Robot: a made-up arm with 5 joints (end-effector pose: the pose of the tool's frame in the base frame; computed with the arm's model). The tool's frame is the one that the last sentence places.
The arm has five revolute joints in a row. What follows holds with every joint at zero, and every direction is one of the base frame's.
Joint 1 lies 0.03 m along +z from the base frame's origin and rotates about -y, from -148.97 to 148.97 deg.
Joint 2 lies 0.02 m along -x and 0.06 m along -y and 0.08 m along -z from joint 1 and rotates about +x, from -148.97 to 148.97 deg.
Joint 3 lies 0.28 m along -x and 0.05 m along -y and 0.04 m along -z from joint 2 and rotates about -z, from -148.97 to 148.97 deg.
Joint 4 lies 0.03 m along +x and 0.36 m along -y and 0.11 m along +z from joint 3 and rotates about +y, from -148.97 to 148.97 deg.
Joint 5 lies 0.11 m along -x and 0.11 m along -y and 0.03 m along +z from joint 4 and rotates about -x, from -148.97 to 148.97 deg.
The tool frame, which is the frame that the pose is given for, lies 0.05 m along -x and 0.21 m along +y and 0.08 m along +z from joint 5; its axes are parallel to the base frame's.
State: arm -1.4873 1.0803 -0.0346 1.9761 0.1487
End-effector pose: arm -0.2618 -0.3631 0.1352 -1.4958 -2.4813 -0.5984
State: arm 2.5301 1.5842 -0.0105 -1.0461 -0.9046
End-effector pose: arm 0.7645 -0.1079 0.1492 -1.0323 1.0395 -1.8865
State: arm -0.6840 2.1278 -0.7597 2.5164 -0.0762
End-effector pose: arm -0.0745 -0.0686 -0.1451 0.9653 1.2988 1.9555
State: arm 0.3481 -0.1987 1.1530 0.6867 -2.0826
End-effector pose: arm -0.9248 -0.3190 -0.0032 2.2224 -1.0839 -0.9096
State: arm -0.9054 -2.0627 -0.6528 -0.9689 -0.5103
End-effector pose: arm 0.0529 0.1976 0.4309 -0.4988 1.0365 1.5572
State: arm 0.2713 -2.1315 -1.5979 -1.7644 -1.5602
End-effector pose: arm 0.1977 -0.0609 0.2607 0.7912 1.1350 1.0110
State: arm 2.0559 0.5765 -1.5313 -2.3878 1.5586
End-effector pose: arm -0.1405 0.0611 0.0664 -1.7602 2.0877 -0.3923
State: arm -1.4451 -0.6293 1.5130 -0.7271 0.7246
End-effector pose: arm -0.2037 -0.1098 0.5713 -2.2272 0.1954 -0.2056
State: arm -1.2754 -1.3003 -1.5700 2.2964 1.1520
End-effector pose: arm 0.0072 0.2026 0.0201 0.5369 -0.4954 -1.0410
